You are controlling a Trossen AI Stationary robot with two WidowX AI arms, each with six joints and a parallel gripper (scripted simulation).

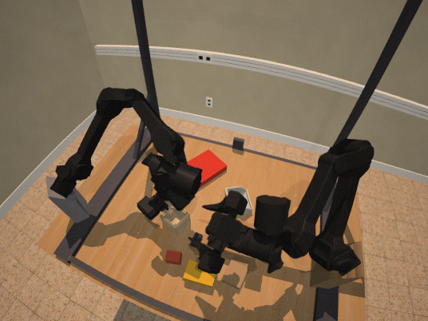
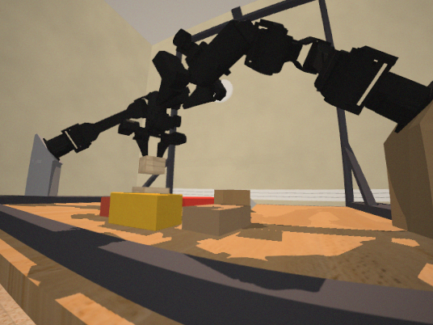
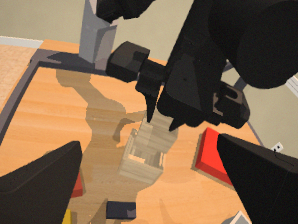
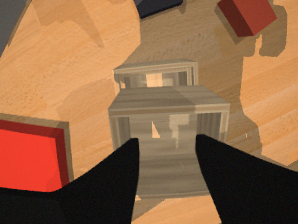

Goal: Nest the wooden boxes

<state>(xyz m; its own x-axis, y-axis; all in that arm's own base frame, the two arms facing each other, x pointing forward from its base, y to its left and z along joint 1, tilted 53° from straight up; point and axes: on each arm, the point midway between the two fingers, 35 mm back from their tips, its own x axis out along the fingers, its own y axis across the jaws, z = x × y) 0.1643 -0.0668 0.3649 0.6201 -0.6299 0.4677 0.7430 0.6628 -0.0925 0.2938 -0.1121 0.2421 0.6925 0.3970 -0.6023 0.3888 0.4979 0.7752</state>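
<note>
My right hand is 5 cm above the small wooden box. Also, from my right hand: small red block: 14 cm ahead, 4 cm to the left, 14 cm below; small dark block: 5 cm ahead, 9 cm to the left, 15 cm below; grey-white open box: 14 cm behind, 21 cm to the left, 13 cm below.
</note>
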